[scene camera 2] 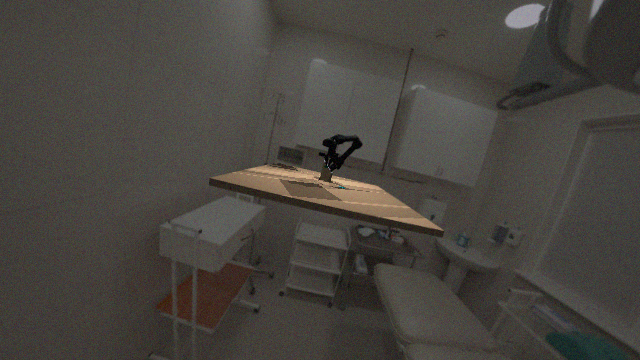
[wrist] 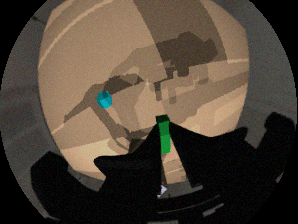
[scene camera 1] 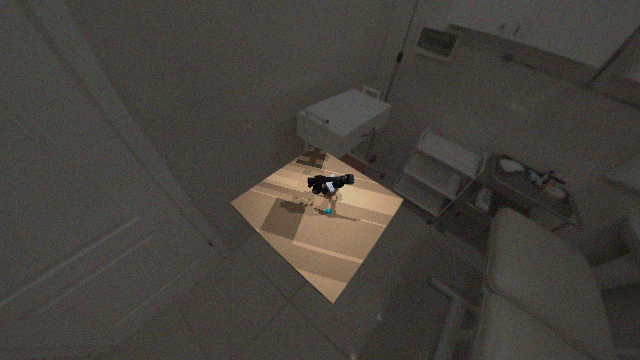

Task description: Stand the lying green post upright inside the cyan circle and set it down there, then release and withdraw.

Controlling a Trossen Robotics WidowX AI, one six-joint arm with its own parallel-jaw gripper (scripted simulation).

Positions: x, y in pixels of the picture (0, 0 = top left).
Scene:
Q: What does my gripper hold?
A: A green post.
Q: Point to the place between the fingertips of my gripper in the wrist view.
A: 163, 125

